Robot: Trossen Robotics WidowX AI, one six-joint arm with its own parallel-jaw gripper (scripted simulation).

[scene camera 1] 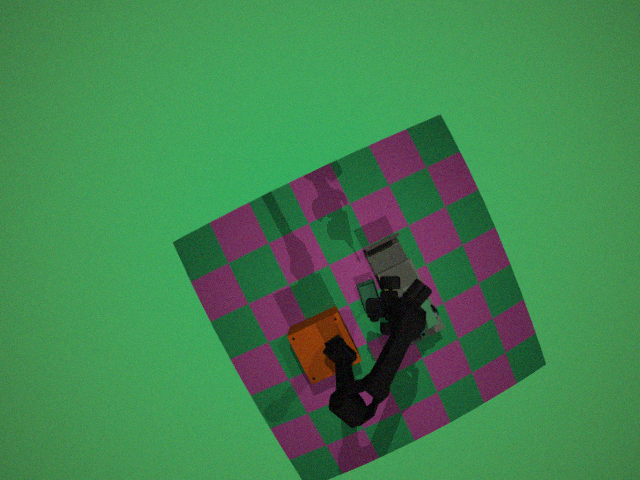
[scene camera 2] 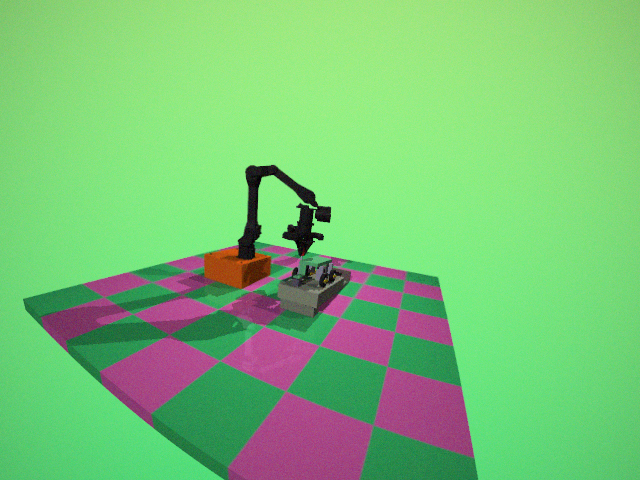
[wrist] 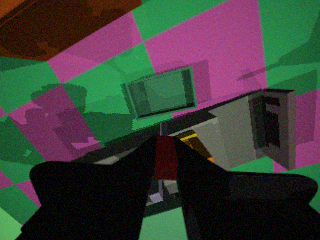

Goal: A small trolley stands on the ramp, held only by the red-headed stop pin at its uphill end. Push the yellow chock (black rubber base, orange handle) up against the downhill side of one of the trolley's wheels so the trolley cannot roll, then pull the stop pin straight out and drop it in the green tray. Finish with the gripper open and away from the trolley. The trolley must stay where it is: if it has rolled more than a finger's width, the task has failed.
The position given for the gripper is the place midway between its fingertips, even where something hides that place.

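The scene includes a green tray [wrist: 171, 91]. A grey ramp [scene camera 2: 310, 294] [scene camera 1: 406, 270] [wrist: 206, 126] is part of it too, along with the gripper [scene camera 1: 383, 300] [scene camera 2: 301, 255] [wrist: 164, 140].
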